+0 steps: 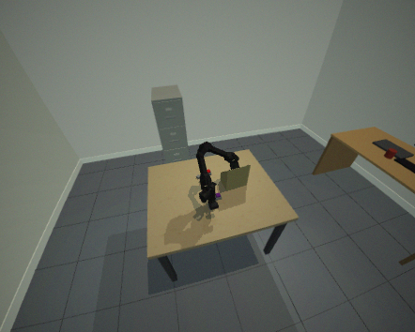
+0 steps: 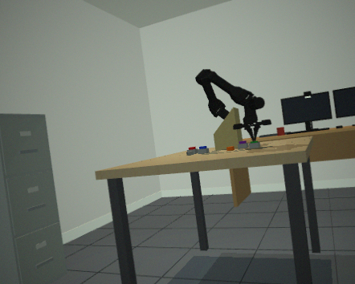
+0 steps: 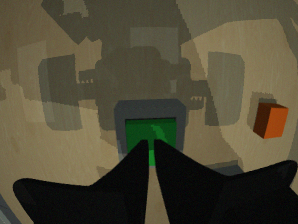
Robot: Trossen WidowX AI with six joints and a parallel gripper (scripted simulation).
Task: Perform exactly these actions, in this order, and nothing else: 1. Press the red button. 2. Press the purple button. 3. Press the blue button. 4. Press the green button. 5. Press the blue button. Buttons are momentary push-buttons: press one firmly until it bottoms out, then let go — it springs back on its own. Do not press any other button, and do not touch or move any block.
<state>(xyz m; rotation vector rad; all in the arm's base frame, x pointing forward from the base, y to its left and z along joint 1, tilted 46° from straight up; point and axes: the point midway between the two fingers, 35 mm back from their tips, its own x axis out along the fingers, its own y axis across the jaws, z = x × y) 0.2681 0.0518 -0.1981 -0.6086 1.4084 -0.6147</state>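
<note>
Now: gripper tip 28 cm to the left of the blue button. The rest, counted from my gripper tip: grey block (2 cm ahead, 35 cm to the right, 2 cm below); green button (1 cm below); purple button (8 cm behind, 8 cm to the right).
</note>
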